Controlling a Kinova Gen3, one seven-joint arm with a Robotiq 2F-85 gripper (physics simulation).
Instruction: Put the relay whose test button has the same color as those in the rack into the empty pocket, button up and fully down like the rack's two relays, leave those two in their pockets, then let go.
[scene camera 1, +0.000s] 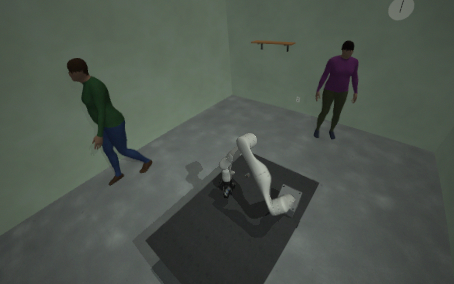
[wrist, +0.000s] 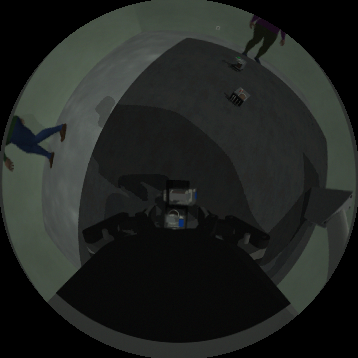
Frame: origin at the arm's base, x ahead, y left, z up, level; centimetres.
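Seen in the pictures: gripper, fingertip midpoint: (scene camera 1: 227, 189) (wrist: 176, 212); arm's base at its link origin: (scene camera 1: 288, 200).
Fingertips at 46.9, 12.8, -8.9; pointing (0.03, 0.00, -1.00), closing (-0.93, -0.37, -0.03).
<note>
Offsets run from my fingertips to a thing's top centre, as dx, dy, dz. "*": to the spot under its first point. Level surfaces: height alone.
My gripper (scene camera 1: 227, 194) (wrist: 176, 212) points down at the black rack {* +1.4, -3.6, -1.1} (wrist: 177, 184). Its fingers are open, apart on the left and right of a clear-cased relay with a blue button {-0.1, +0.9, +1.4} (wrist: 172, 220) in the wrist view. This relay appears upright, button up; its lower part is hidden, so its depth in the pocket cannot be told. Just above it in that view, another relay with a blue button {+0.5, -2.4, +1.0} (wrist: 180, 196) sits in the rack. A second rack relay cannot be made out. Farther off on the mat lie a relay with a reddish mark {-3.2, -24.9, -1.4} (wrist: 242, 95) and a relay with a green button {-0.8, -38.2, +0.9} (wrist: 239, 62).
The rack stands on the dark mat {dz -3.4} (scene camera 1: 210, 245) (wrist: 270, 150). The arm's base plate (scene camera 1: 297, 192) (wrist: 327, 204) is at the mat's right side. A person in green (scene camera 1: 102, 102) is at the left, and a person in purple (scene camera 1: 341, 75) stands at the back right.
</note>
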